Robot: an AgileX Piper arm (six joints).
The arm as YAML. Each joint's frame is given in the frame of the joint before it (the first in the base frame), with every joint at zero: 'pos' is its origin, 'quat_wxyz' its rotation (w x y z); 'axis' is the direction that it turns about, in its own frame. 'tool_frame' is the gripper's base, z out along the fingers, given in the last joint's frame.
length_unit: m
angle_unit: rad
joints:
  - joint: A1
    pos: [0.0, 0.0, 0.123]
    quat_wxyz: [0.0, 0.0, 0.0, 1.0]
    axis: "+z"
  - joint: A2
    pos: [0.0, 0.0, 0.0]
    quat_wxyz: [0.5, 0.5, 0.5, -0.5]
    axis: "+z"
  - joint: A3
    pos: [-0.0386, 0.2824, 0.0]
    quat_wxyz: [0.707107, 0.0, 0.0, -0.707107]
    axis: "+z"
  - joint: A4
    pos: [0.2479, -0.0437, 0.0]
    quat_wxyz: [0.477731, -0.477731, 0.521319, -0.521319]
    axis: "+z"
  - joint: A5
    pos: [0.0, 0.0, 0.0]
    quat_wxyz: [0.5, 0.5, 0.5, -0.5]
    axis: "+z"
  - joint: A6
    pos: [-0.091, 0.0, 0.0]
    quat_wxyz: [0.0, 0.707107, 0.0, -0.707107]
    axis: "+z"
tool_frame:
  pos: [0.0, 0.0, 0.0]
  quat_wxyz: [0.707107, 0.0, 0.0, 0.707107]
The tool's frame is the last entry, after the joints.
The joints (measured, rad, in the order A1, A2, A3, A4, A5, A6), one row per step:
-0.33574, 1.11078, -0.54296, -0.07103, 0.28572, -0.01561
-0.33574, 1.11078, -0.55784, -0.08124, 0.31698, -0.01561
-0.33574, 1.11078, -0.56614, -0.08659, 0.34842, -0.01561
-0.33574, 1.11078, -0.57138, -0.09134, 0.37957, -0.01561
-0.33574, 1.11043, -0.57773, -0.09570, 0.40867, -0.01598
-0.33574, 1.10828, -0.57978, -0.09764, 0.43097, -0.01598
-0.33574, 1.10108, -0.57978, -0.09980, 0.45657, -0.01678
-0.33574, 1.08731, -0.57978, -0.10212, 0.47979, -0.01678
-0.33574, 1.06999, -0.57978, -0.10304, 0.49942, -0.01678
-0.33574, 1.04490, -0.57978, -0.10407, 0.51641, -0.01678
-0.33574, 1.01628, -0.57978, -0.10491, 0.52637, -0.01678
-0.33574, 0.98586, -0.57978, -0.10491, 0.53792, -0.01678
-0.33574, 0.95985, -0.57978, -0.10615, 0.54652, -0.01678
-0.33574, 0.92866, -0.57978, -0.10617, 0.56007, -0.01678
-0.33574, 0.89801, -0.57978, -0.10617, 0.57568, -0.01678
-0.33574, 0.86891, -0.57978, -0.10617, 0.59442, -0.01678
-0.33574, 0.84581, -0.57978, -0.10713, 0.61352, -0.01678
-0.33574, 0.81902, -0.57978, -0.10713, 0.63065, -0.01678
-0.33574, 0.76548, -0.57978, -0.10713, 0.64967, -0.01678
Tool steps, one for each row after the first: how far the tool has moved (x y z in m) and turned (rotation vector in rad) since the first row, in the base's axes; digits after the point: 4 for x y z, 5 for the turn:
0.0002, -0.0006, 0.0024, -0.00424, 0.01873, 0.00254
-0.0006, -0.0007, 0.0029, -0.00225, 0.04244, 0.00263
-0.0019, -0.0007, 0.0026, 0.00111, 0.06859, 0.00233
-0.0030, -0.0007, 0.0028, 0.00344, 0.09139, 0.00211
-0.0044, -0.0004, 0.0025, 0.00691, 0.10926, 0.00113
-0.0070, 0.0001, 0.0025, 0.00965, 0.12770, 0.00046
-0.0101, 0.0009, 0.0039, 0.00990, 0.13752, -0.00075
-0.0134, 0.0019, 0.0062, 0.00917, 0.14014, -0.00229
-0.0174, 0.0031, 0.0101, 0.00504, 0.13293, -0.00378
-0.0214, 0.0043, 0.0149, -0.00213, 0.11563, -0.00489
-0.0259, 0.0058, 0.0198, -0.00862, 0.09787, -0.00643
-0.0298, 0.0070, 0.0239, -0.01566, 0.08184, -0.00734
-0.0347, 0.0086, 0.0286, -0.02177, 0.06524, -0.00910
-0.0398, 0.0103, 0.0328, -0.02701, 0.05108, -0.01103
-0.0450, 0.0119, 0.0364, -0.03075, 0.04135, -0.01320
-0.0495, 0.0133, 0.0388, -0.03330, 0.03792, -0.01512
-0.0544, 0.0148, 0.0418, -0.03670, 0.02881, -0.01714
-0.0634, 0.0178, 0.0484, -0.04803, -0.00386, -0.01992

